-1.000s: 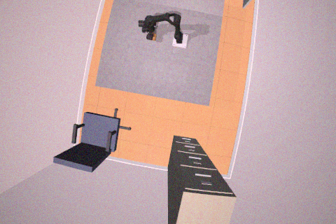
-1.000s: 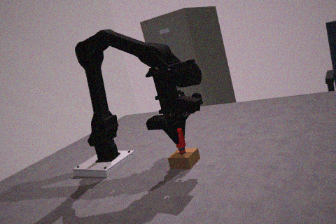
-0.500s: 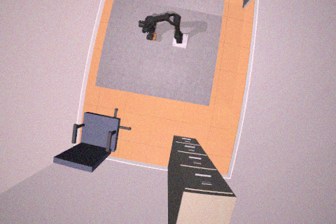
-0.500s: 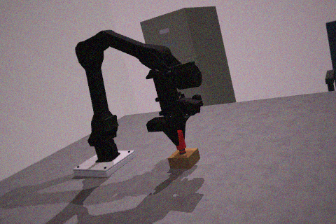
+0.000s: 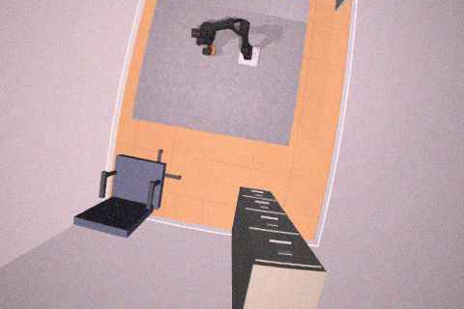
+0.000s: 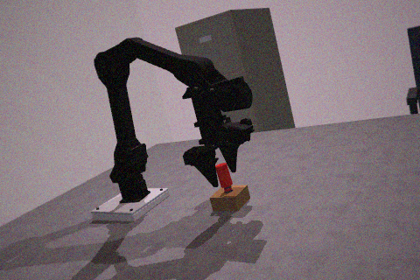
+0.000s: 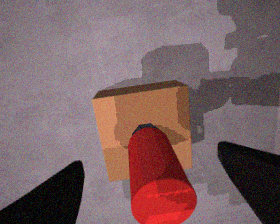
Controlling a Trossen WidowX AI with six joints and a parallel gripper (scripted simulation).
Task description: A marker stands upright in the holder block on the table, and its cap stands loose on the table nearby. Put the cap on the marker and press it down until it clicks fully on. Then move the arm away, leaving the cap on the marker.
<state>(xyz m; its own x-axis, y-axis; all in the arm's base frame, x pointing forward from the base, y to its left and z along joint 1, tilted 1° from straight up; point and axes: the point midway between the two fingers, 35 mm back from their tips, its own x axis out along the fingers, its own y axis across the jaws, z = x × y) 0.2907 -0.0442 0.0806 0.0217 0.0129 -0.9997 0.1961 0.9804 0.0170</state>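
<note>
The red cap lies 10 mm above my gripper tip.
</note>
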